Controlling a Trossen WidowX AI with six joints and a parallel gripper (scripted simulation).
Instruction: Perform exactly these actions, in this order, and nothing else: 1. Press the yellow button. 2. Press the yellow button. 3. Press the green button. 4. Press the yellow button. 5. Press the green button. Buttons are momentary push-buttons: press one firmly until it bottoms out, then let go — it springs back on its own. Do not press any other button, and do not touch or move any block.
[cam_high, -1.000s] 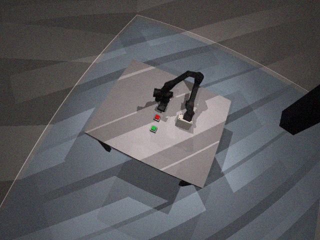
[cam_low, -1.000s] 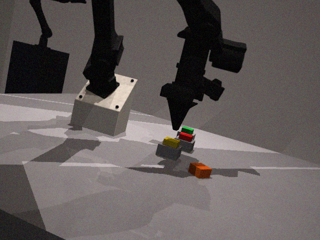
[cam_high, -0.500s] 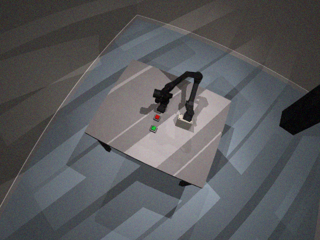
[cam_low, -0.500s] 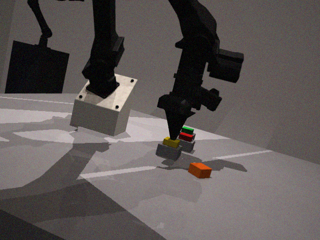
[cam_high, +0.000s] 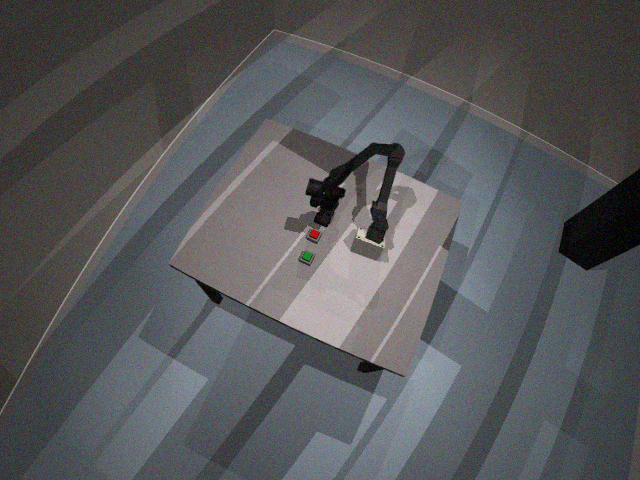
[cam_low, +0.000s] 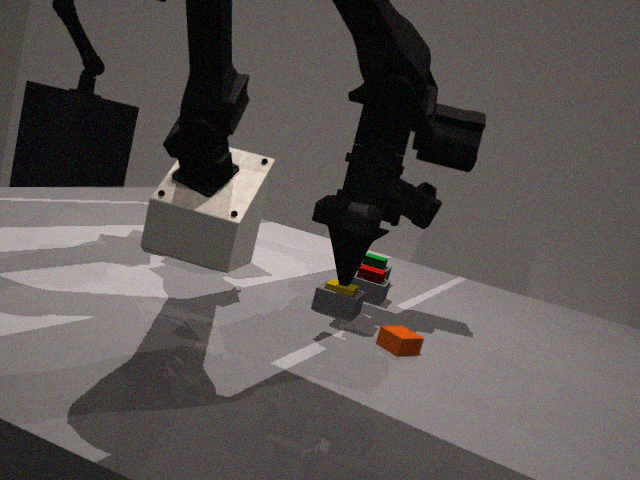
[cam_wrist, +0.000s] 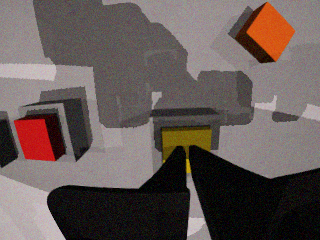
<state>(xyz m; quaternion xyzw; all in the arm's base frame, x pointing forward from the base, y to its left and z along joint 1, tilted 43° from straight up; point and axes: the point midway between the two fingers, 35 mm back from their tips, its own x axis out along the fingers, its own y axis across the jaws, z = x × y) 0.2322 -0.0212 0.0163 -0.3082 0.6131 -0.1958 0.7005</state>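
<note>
Now: the yellow button 1 cm below my gripper tip. The rest, counted from my gripper tip: orange block 9 cm ahead, 6 cm to the right, 2 cm below; green button 21 cm to the left, 3 cm behind; red button 11 cm to the left.
</note>
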